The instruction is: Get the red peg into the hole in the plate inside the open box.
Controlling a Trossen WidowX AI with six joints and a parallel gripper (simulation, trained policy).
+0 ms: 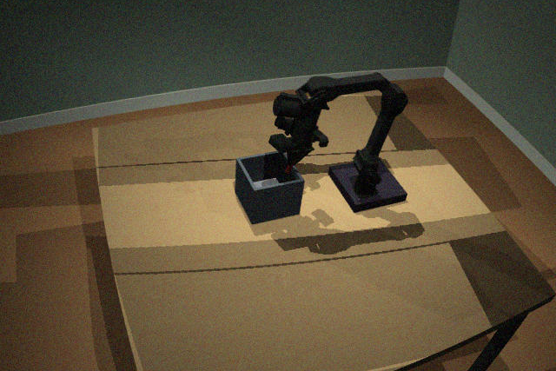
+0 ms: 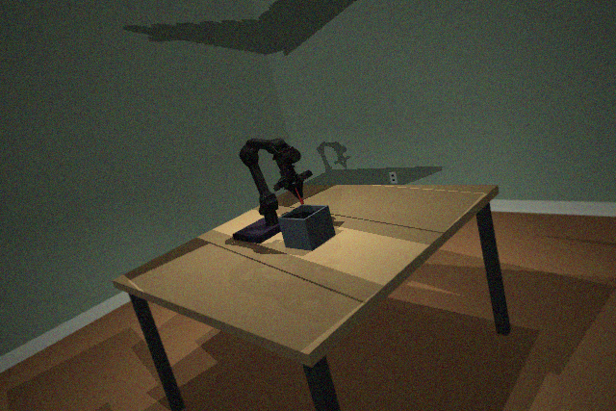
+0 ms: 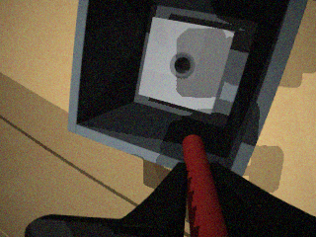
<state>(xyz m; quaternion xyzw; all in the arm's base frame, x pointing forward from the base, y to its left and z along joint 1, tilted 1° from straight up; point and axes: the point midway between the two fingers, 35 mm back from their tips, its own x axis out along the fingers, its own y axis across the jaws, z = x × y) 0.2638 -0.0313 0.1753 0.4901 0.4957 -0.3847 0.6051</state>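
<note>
Right now my gripper tip is 130 mm above the grey plate, 50 mm to the left of it and 40 mm short of it. The rest, counted from my gripper tip: red peg 10 mm above.
</note>
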